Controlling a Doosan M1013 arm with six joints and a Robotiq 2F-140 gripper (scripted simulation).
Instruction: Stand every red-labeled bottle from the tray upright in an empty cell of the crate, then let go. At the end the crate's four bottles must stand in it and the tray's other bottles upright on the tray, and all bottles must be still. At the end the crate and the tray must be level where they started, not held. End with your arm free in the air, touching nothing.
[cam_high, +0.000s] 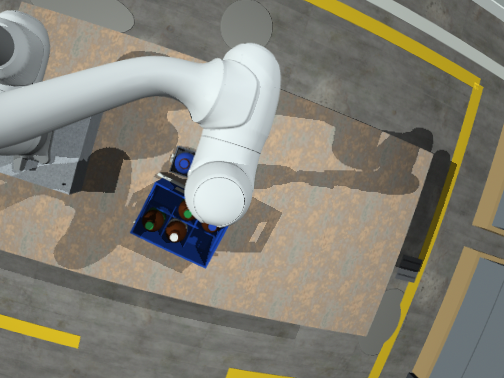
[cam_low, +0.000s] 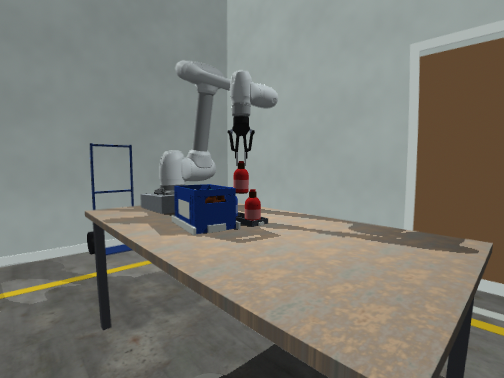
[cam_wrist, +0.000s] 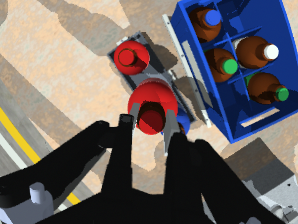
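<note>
The red bottle lies 90 mm below my hand. The rest, counted from my hand: blue-capped bottle (220 mm below, 90 mm behind, 10 mm to the left); then dark tray (290 mm below); then red-labeled bottle (220 mm below, 90 mm ahead, 10 mm to the right).
</note>
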